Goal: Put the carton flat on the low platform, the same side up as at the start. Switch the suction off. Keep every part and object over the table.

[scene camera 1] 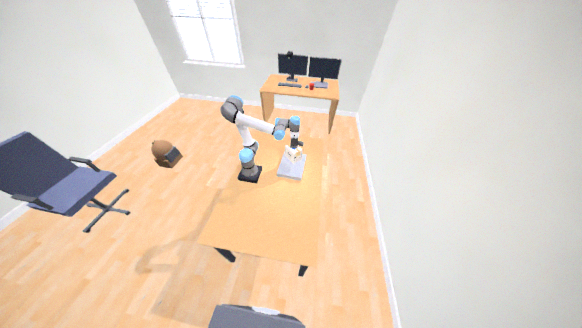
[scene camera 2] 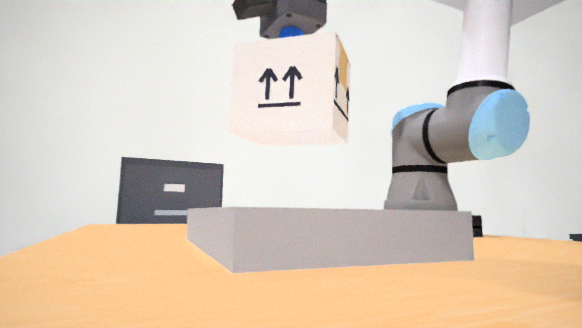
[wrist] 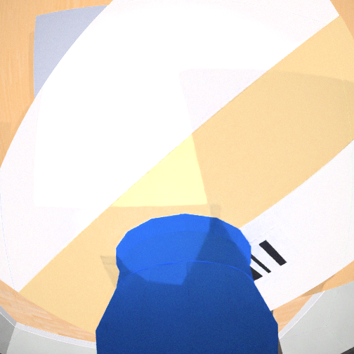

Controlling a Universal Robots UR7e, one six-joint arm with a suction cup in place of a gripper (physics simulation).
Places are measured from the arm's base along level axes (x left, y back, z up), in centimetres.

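Pixels of known places: hand at its tool point: [scene camera 1: 294, 149] [scene camera 2: 290, 63]; arm's base at its link origin: [scene camera 1: 249, 170].
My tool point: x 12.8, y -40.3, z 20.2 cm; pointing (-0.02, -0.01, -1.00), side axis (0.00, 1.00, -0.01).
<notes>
For each thing: its top centre in the pictures, then the offset to it from my tool point. Level surfaces: height alone.
- white carton at its top centre: [scene camera 2: 293, 52] [scene camera 1: 293, 147] dx +0.3, dy +0.3, dz +1.6 cm
- low grey platform at its top centre: [scene camera 2: 297, 209] [scene camera 1: 292, 163] dx +1.1, dy +0.8, dz -20.2 cm
- wooden table at its surface level: dz -25.0 cm
The white carton [scene camera 1: 293, 154] [scene camera 2: 285, 117] [wrist: 125, 90] has a tan tape band on top and dark double arrows pointing up on its sides. It hangs roughly level from my blue suction cup [scene camera 1: 295, 147] [scene camera 2: 291, 32] [wrist: 183, 240], which sits on its top face. The low grey platform [scene camera 1: 291, 170] [scene camera 2: 350, 237] [wrist: 52, 47] lies on the table. In scene camera 2 there is a clear gap between the carton's underside and the platform's top. In scene camera 1 the carton shows at the platform's far part. In the wrist view the carton hides most of the platform.
The arm's base [scene camera 1: 249, 172] [scene camera 2: 421, 192] stands beside the platform on the wooden table [scene camera 1: 265, 220] [scene camera 2: 300, 300]. A dark cabinet [scene camera 2: 170, 175] stands behind the table in scene camera 2. A desk [scene camera 1: 300, 90] with two monitors, an office chair [scene camera 1: 75, 187] and a brown bag [scene camera 1: 162, 150] stand away from the table.
</notes>
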